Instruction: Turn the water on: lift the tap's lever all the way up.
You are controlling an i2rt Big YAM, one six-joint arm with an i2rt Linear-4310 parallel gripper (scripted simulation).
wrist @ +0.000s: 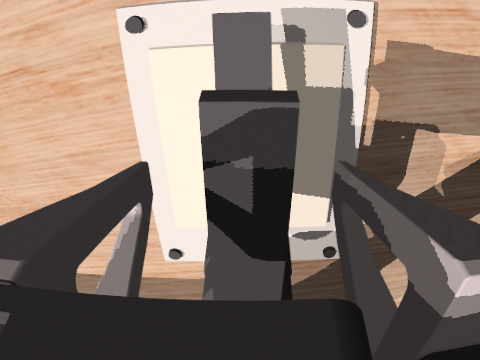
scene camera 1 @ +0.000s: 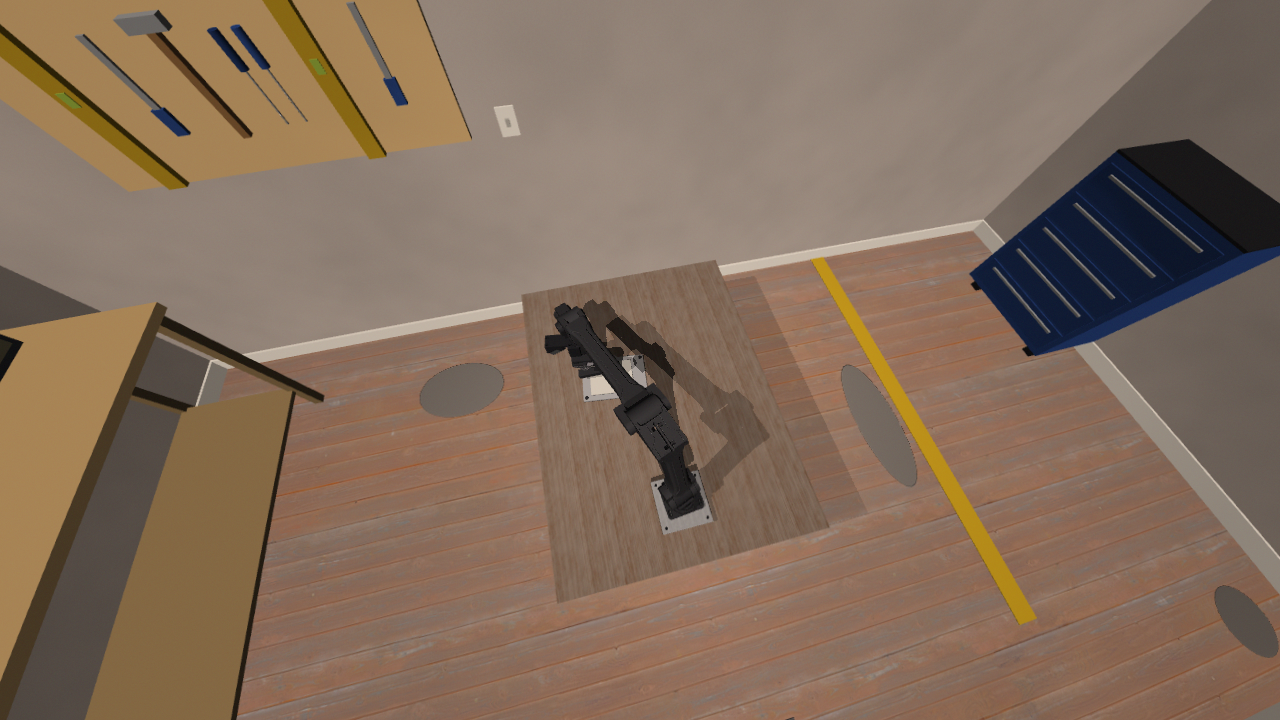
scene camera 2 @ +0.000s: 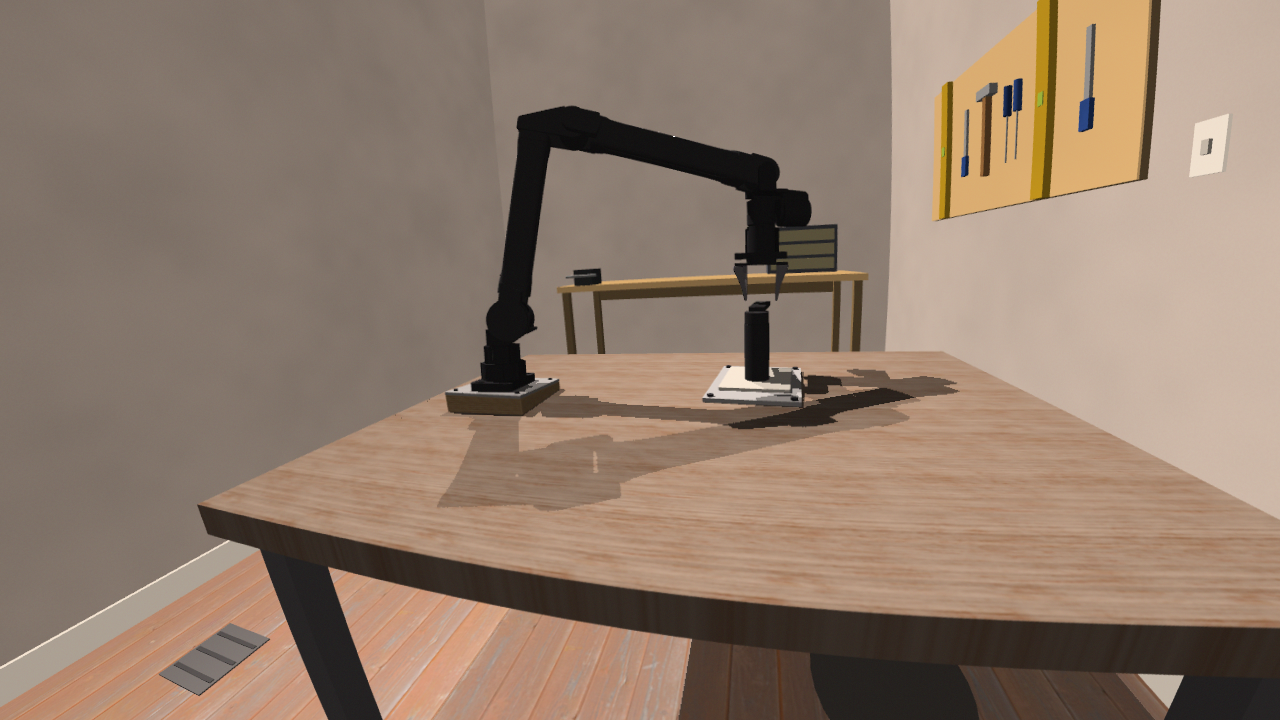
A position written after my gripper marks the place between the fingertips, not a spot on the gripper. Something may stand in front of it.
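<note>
Visible to me: my gripper point(scene camera 2: 760, 300), which also appears in the wrist view point(wrist: 242, 177). A tap point(wrist: 245, 57) is visible too.
</note>
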